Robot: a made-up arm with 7 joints.
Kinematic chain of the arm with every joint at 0, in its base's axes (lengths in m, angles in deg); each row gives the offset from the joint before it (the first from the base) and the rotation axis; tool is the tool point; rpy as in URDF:
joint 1: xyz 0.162 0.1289 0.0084 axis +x
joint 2: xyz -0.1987 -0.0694 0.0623 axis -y
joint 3: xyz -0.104 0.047 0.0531 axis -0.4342 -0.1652 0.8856
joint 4: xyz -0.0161 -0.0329 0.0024 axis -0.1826 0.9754 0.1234
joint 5: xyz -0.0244 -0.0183 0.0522 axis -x
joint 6: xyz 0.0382 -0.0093 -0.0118 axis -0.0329 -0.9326 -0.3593
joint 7: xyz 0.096 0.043 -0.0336 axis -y
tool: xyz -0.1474 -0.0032 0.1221 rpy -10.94 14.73 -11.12
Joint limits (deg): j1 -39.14..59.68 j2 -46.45..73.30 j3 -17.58..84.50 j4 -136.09..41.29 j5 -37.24..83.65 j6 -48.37..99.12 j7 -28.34..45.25
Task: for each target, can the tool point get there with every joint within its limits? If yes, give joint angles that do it. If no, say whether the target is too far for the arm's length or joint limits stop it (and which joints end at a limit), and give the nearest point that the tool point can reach.
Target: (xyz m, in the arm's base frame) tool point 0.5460 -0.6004 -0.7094
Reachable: no: too far | nearest point 0.0391 -0.1573 -0.0759 | short by 0.924 m
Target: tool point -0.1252 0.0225 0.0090
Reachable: yes | joints 28.66 33.72 55.35 -4.78 41.70 67.29 22.87
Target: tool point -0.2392 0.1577 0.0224
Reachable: yes | joints -18.56 22.88 -2.46 -56.91 52.92 52.31 -17.07
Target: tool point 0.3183 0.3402 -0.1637
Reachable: no: joint limits stop it (at a limit: joint 1, joint 2, joint 4, joint 5, joint 7) | nearest point 0.0179 0.2396 -0.1081 | short by 0.322 m
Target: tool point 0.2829 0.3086 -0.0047
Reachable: no: joint limits stop it (at a limit: joint 1, joint 2, joint 4, joint 5, joint 7) | nearest point 0.1032 0.2691 0.0908 | short by 0.207 m
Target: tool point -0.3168 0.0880 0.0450
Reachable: yes | joints 6.87 54.46 35.15 -27.07 7.73 -4.81 -20.84
